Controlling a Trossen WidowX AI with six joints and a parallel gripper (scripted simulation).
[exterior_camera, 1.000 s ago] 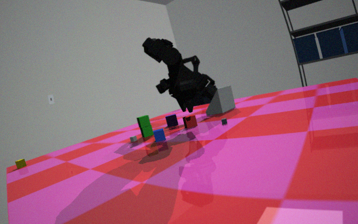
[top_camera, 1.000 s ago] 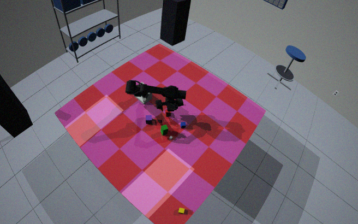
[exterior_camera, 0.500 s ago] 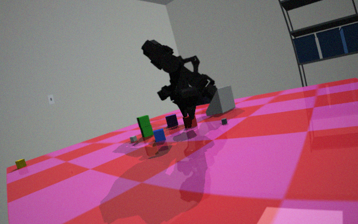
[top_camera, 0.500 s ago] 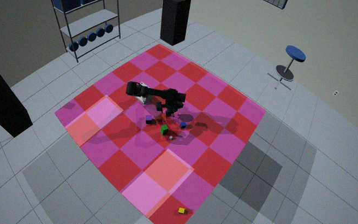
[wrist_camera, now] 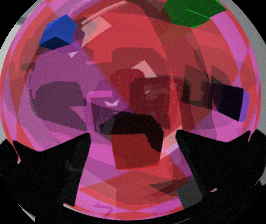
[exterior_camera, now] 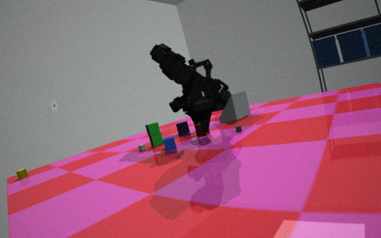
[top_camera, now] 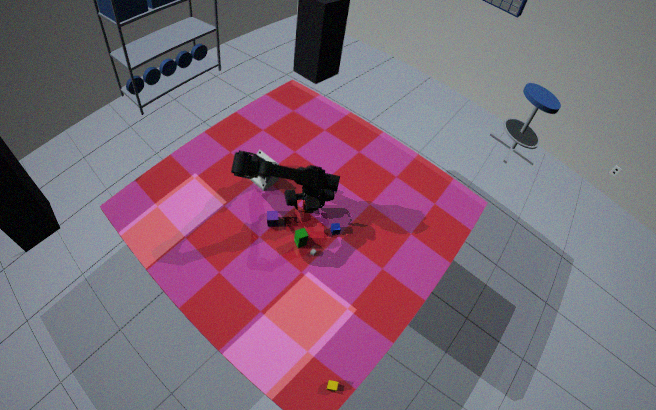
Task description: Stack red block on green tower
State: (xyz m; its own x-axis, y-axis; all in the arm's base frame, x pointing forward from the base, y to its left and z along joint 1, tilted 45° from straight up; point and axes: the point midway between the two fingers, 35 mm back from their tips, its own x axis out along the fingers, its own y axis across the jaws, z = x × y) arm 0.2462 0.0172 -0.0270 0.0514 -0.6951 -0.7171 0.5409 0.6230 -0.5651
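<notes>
My gripper tip is now 140 mm to the right of the small dark cube. Round my gripper tip: blue block: 150 mm ahead, 10 mm to the left; purple block: 50 mm behind, 150 mm to the right, 10 mm above; red block: 10 mm above.
</notes>
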